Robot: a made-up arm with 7 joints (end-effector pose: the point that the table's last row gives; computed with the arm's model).
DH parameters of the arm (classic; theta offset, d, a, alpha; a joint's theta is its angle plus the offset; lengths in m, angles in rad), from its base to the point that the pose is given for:
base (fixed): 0 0.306 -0.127 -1.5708
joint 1: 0 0.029 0.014 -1.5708
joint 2: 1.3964 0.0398 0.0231 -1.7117
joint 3: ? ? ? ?
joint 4: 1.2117 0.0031 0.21 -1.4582
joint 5: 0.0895 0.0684 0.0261 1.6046
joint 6: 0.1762 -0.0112 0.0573 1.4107
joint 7: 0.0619 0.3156 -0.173 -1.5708
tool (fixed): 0 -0.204 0 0
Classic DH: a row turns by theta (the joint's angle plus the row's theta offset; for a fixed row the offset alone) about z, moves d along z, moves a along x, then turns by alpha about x.
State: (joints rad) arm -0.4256 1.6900 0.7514 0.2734 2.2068 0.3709 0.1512
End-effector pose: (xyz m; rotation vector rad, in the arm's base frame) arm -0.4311 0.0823 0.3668 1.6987 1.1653 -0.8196
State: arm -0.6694 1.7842 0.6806 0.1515 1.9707 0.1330 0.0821
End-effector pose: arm -0.4578 0.0911 0.2934 1.6622 0.9861 -0.7871
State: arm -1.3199 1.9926 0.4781 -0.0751 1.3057 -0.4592 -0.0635
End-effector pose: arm -0.3713 0.1906 0.1875 1.8979 0.6399 -0.9299
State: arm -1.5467 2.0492 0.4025 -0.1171 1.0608 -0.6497 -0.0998
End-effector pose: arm -0.3035 0.2198 0.2003 2.0797 0.5861 -0.9643
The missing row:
joint 3: 0 0.0347 0.0623 -1.4299
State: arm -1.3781 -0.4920 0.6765 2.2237 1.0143 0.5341 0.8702
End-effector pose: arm 0.3221 -0.1292 0.3406 -1.6442 0.8976 1.3560
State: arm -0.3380 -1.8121 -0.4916 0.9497 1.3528 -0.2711 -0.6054
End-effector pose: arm 0.0611 0.3300 0.3870 -2.3694 0.8531 1.6595
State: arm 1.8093 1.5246 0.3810 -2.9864 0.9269 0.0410 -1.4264
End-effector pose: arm -0.1887 0.3625 0.1102 0.0423 -0.9505 -1.9335
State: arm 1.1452 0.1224 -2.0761 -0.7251 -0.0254 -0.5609 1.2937
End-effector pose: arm -0.4856 0.4321 0.3404 -0.3907 1.4922 -1.8650
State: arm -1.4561 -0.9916 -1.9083 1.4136 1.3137 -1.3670 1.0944
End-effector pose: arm 0.2097 0.0562 0.4477 -0.0645 -1.2969 1.5809
